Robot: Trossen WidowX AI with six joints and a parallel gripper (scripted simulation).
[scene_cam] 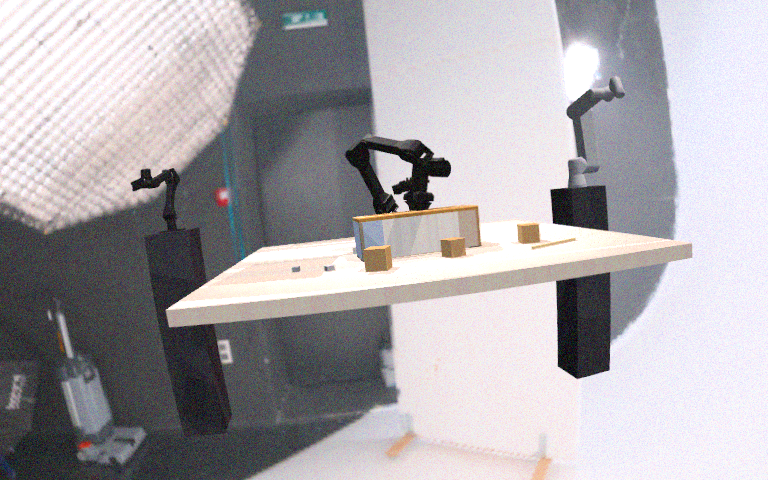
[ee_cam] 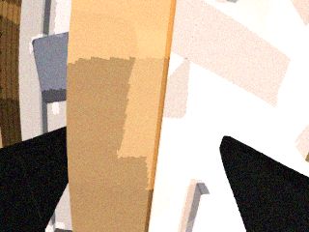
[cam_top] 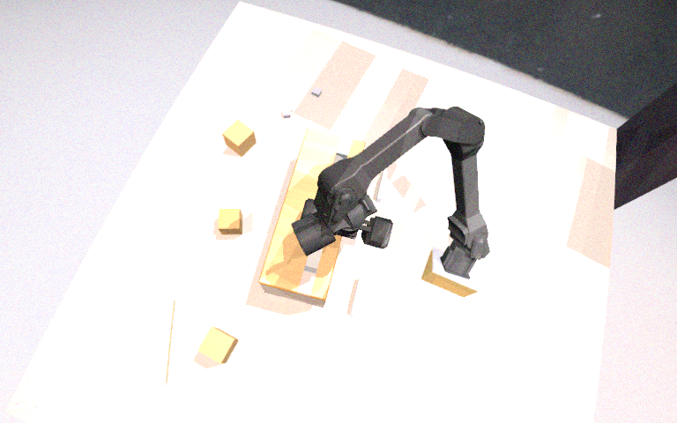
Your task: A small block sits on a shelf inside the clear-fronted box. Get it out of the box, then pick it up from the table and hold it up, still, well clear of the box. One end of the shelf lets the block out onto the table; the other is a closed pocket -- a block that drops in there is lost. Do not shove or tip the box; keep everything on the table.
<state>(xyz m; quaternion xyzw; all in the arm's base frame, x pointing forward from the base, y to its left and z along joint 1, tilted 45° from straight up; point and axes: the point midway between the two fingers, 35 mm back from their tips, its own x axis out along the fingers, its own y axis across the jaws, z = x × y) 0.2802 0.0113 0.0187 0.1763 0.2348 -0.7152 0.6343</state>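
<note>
The grey block lies 5 cm ahead of my gripper tip and 3 cm to the right of it. Round my gripper tip: clear-fronted box (4 cm ahead, 3 cm below, 2 cm to the right); thin rod (35 cm to the left, 31 cm ahead, 8 cm below).
</note>
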